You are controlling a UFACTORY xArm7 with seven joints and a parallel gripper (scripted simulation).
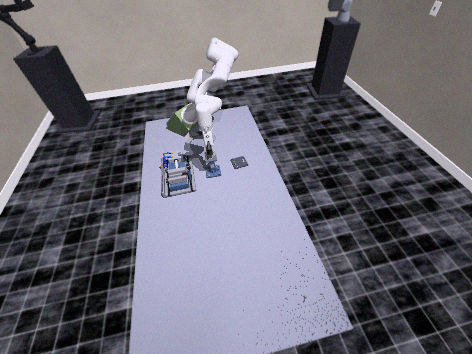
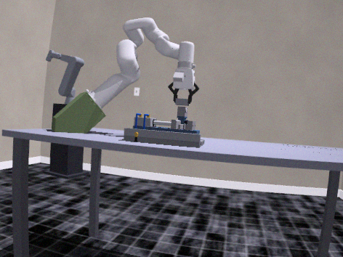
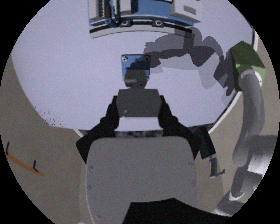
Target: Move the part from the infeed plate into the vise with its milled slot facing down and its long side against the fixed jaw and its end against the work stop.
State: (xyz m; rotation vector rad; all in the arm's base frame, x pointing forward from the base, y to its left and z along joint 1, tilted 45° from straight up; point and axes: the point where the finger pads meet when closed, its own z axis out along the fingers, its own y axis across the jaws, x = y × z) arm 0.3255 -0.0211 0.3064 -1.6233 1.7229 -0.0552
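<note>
My gripper is now 20 mm above the part. Also, from my hand: air cylinder (230 mm to the right, 120 mm below, 80 mm behind); blue vise bed (210 mm to the right, 160 mm below, 10 mm ahead).
</note>
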